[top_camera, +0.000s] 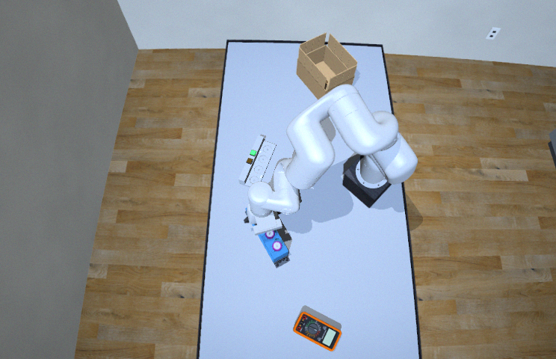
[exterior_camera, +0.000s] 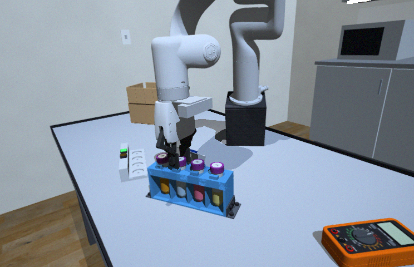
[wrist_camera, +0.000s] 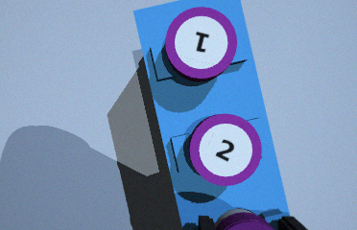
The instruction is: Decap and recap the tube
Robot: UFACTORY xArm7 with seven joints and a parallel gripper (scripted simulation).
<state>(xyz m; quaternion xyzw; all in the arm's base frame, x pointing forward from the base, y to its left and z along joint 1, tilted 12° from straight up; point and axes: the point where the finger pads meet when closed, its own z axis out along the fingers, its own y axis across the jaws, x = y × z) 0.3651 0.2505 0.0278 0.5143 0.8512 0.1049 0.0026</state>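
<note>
The cap 4 is 3 cm ahead of my hand, 4 cm to the right of it and 1 cm below it. Round my hand: cap 3 (1 cm below); then cap marked 1 (7 cm behind, 8 cm to the left, 1 cm below); then purple cap marked 2 (3 cm behind, 4 cm to the left, 1 cm below).
</note>
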